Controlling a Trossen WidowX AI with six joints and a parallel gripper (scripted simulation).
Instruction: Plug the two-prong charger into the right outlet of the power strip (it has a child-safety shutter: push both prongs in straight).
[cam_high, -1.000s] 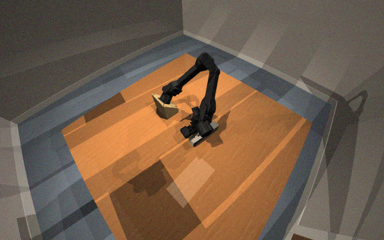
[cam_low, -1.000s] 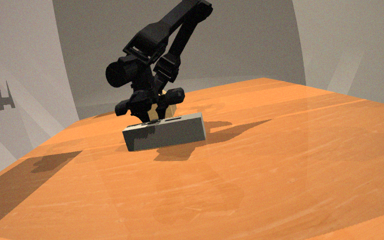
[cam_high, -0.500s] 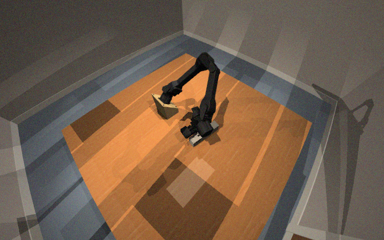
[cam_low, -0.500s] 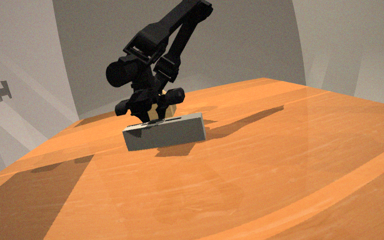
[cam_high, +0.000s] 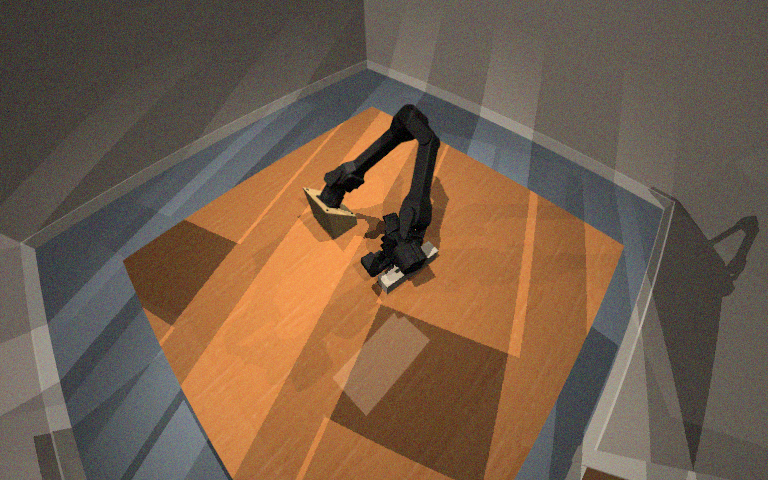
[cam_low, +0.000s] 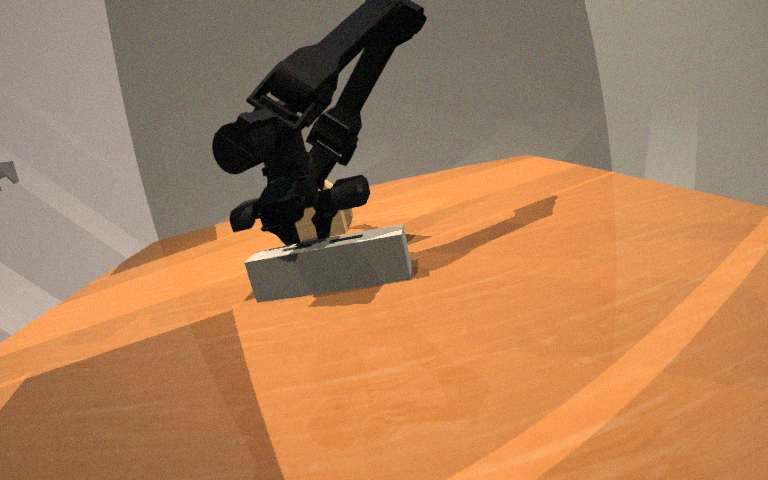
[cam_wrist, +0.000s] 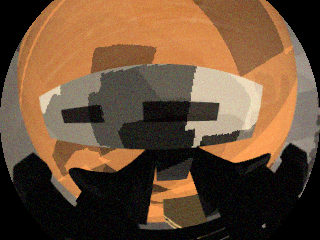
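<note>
The dark charger lies 20 mm ahead of my gripper tip and 10 mm above it.
</note>
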